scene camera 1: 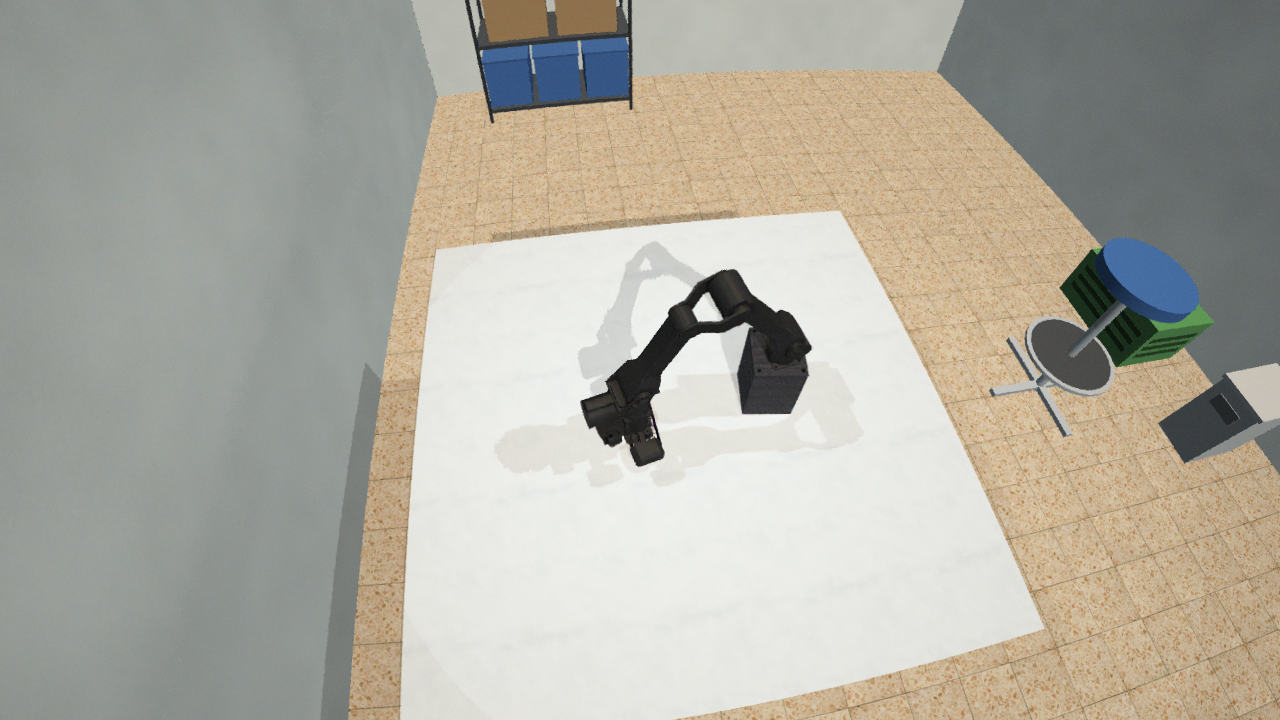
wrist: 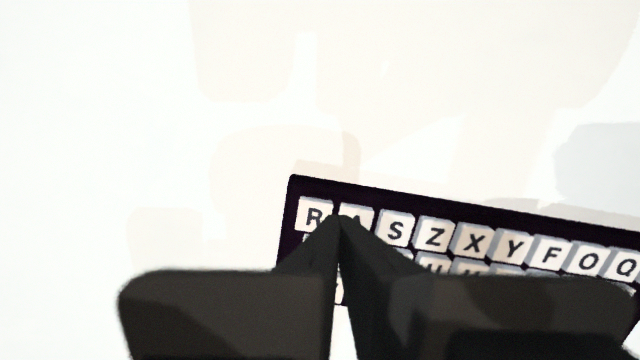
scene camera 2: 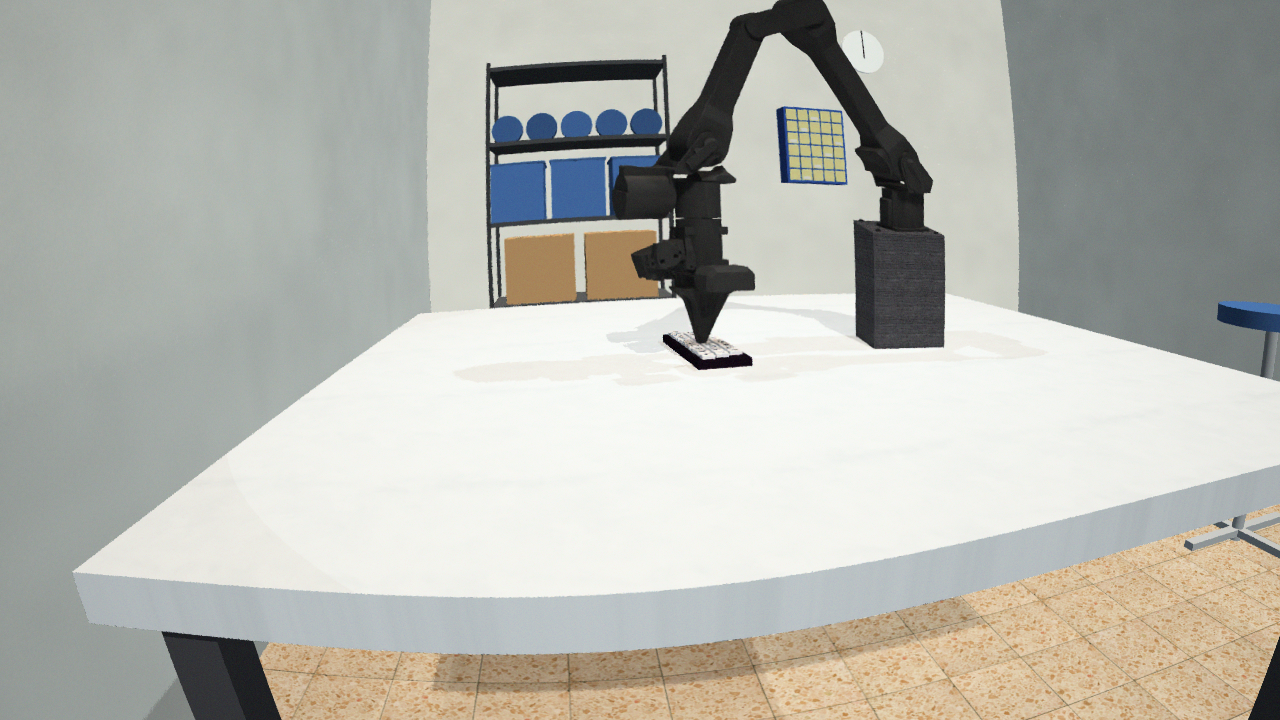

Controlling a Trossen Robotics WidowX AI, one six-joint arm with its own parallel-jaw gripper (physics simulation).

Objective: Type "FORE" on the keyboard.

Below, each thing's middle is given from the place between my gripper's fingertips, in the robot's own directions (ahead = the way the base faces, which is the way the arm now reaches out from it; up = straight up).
Labels:
I see my gripper 30 mm past the keyboard [scene camera 2: 743, 360], 80 mm to the left of it and 20 mm above it.

